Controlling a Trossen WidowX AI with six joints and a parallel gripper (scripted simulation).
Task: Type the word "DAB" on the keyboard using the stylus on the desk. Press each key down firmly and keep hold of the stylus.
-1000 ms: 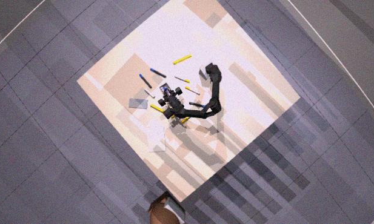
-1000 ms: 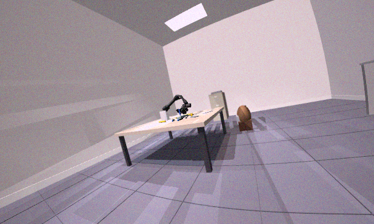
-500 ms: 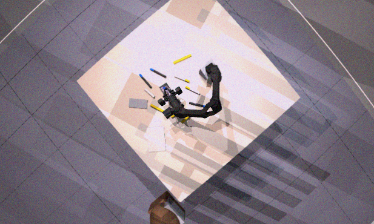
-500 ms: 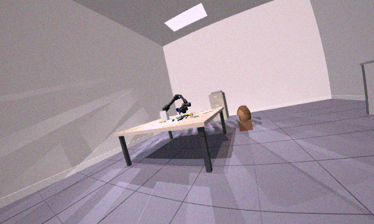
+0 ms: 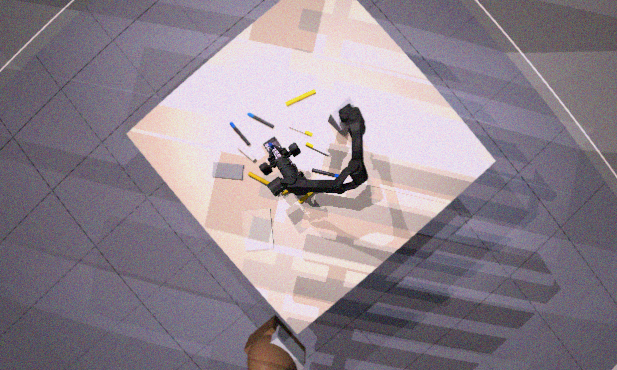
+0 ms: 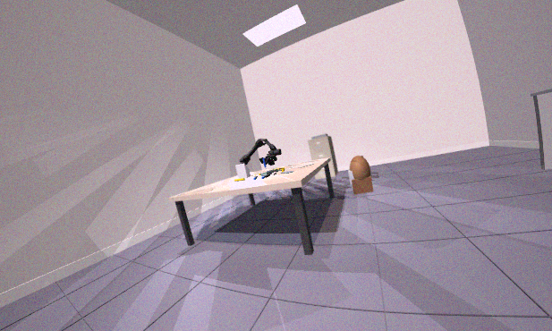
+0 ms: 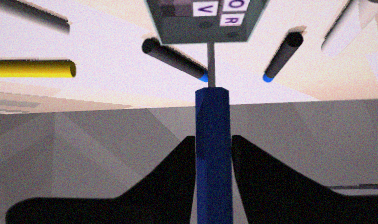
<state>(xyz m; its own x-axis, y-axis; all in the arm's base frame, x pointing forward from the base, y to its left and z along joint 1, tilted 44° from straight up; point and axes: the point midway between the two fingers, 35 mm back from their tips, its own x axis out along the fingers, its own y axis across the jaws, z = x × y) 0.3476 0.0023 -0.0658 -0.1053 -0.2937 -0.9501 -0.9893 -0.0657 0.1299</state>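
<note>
Now: gripper tip 140 mm to the right of the D key, 90 mm above it and 20 mm short of it. Also, from my gripper tip: grey block: 240 mm ahead, 100 mm below, 50 mm to the right; then blue stylus: 10 mm below; then yellow marker: 270 mm to the left, 90 mm below, 20 mm behind.
</note>
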